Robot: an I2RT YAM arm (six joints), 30 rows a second.
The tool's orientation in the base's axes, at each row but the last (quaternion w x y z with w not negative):
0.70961, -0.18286, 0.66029, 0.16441
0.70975, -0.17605, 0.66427, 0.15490
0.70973, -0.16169, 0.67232, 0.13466
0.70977, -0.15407, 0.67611, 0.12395
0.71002, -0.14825, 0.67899, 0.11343
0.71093, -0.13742, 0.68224, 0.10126
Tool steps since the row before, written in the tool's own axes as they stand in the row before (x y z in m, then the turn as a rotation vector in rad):
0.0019, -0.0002, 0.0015, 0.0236, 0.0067, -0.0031
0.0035, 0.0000, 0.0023, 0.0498, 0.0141, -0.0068
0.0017, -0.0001, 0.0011, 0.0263, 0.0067, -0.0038
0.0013, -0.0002, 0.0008, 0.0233, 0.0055, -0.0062
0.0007, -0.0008, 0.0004, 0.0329, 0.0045, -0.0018
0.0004, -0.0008, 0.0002, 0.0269, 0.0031, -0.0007
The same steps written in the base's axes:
0.0016, 0.0005, -0.0018, -0.0042, 0.0042, -0.0240
0.0023, 0.0010, -0.0034, -0.0090, 0.0088, -0.0507
0.0011, 0.0003, -0.0016, -0.0046, 0.0039, -0.0267
0.0009, 0.0001, -0.0013, -0.0065, 0.0019, -0.0238
0.0007, -0.0006, -0.0006, -0.0016, 0.0022, -0.0331
0.0005, -0.0007, -0.0003, -0.0004, 0.0015, -0.0270

